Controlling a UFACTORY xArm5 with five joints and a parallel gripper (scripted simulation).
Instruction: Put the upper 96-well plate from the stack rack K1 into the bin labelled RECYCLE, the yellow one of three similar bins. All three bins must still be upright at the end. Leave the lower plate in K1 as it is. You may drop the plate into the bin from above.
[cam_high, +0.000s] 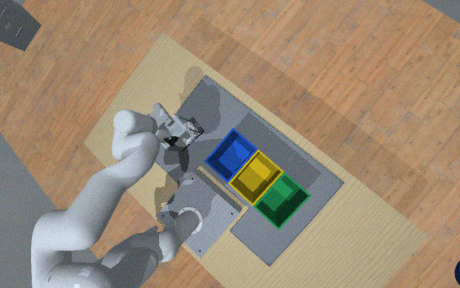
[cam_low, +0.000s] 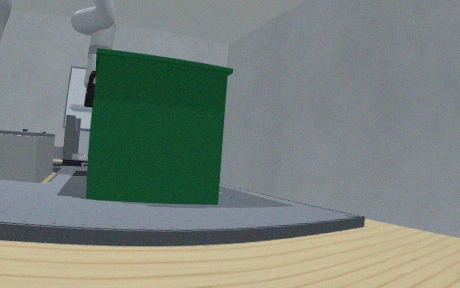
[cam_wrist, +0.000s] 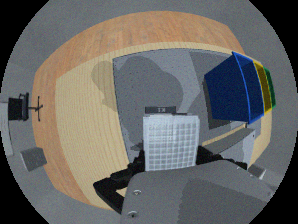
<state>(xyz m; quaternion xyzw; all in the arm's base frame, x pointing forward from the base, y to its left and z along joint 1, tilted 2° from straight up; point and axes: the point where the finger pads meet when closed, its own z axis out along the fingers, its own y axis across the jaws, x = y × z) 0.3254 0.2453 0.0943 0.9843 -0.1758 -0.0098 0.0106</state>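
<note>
My hand is 1 cm short of the yellow bin, 41 cm to the left of it and 9 cm above it. Round my hand: green bin 1 cm behind, 54 cm to the right, 9 cm below; then 96-well plate 1 cm below; then blue bin 4 cm ahead, 28 cm to the right, 9 cm below.
</note>
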